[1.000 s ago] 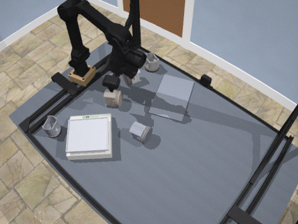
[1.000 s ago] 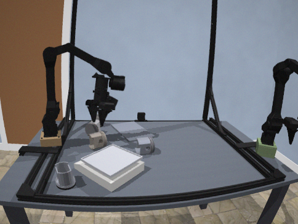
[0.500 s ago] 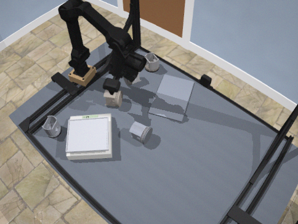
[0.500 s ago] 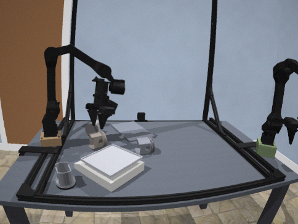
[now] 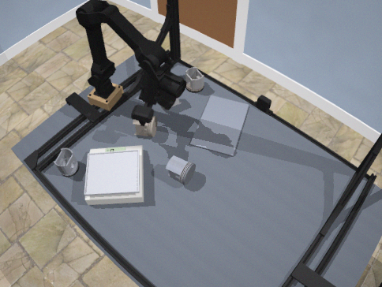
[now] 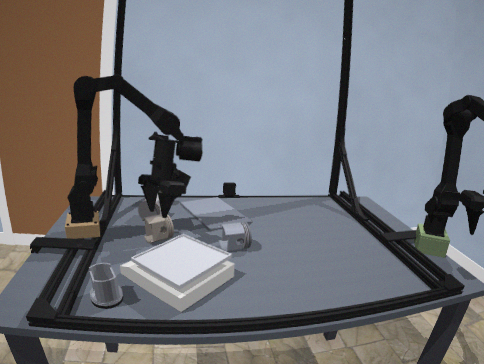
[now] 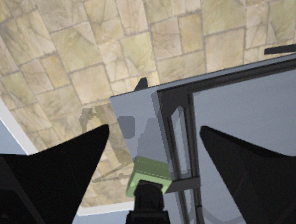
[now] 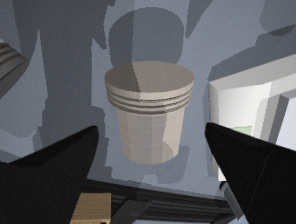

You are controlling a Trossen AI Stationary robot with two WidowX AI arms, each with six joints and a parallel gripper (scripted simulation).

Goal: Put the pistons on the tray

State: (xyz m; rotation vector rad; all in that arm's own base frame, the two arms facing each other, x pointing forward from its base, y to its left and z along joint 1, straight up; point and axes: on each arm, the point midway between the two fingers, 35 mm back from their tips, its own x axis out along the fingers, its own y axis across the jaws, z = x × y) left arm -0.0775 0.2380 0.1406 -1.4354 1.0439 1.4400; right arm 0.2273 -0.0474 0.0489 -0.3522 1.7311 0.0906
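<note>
Now: the tan piston 70 mm below my right hand and 10 mm ahead of it. Round my right hand: flat steel tray (200 mm behind, 150 mm to the left, 100 mm below).
</note>
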